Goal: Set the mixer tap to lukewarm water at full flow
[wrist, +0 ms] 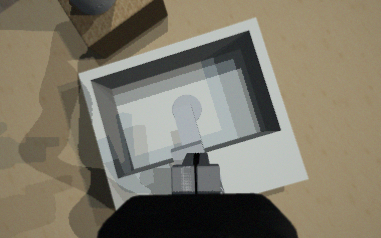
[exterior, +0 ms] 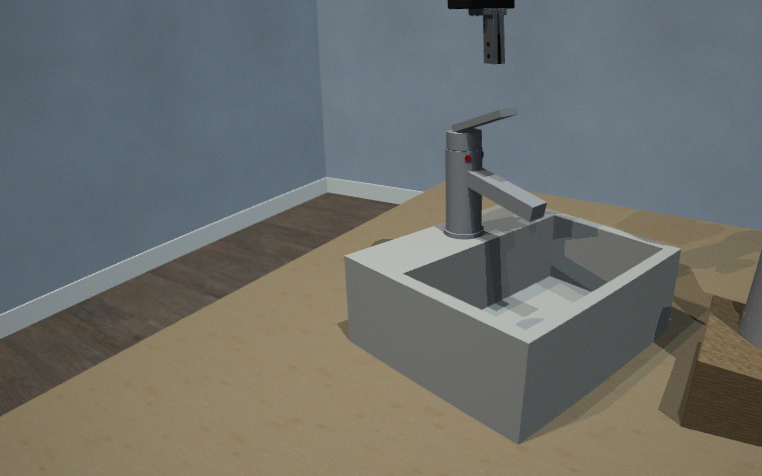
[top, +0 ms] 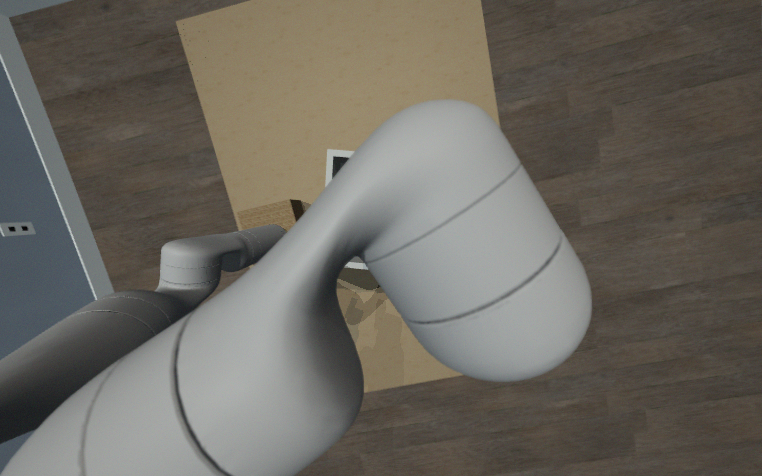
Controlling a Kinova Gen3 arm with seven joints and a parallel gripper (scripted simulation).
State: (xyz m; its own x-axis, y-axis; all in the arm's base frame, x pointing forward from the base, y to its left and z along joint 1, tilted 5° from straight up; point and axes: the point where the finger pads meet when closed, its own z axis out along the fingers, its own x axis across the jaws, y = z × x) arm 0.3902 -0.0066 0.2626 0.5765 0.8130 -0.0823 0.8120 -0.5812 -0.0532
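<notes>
My gripper is now 90 mm above the flat lever, 20 mm to the left of it and 20 mm short of it. The rest, counted from my hand: grey square sink: 330 mm below, 60 mm behind, 10 mm to the left; then grey mixer tap: 140 mm below, 40 mm ahead, 20 mm to the right.
</notes>
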